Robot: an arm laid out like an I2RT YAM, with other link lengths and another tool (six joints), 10 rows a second.
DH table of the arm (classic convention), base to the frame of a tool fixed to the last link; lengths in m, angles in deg. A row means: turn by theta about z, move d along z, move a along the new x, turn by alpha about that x. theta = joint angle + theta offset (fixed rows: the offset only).
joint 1: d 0.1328; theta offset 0; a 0.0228; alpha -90
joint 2: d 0; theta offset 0; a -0.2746; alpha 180
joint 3: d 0; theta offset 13.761; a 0.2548; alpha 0
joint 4: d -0.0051; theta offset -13.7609; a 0.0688; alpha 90
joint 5: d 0.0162; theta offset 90; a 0; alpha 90
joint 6: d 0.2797; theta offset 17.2; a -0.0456; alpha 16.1
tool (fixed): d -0.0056; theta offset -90; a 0; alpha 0
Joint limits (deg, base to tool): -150..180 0..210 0..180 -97..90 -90..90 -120..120
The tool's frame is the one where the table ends.
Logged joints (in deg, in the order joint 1, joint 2, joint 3, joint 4, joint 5, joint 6), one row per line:
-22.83 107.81 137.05 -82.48 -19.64 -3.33
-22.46 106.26 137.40 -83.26 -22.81 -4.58
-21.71 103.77 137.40 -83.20 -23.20 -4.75
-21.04 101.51 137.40 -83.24 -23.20 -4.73
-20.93 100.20 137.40 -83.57 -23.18 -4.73
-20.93 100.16 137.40 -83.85 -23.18 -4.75
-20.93 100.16 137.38 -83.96 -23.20 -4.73
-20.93 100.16 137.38 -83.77 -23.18 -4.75
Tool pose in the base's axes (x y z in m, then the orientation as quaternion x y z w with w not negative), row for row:
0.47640 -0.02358 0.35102 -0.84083 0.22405 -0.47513 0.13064
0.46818 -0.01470 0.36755 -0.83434 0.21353 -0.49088 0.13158
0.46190 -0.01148 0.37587 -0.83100 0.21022 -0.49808 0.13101
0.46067 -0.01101 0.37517 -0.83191 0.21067 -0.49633 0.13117
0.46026 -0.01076 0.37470 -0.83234 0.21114 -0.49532 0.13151
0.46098 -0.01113 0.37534 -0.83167 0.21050 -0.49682 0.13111
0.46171 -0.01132 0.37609 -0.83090 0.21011 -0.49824 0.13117
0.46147 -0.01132 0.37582 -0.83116 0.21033 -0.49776 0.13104
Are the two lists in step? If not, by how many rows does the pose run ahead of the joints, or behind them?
The pose runs 2 rows ahead of the joints: the pose in row i belongs to the joints in row i + 2.
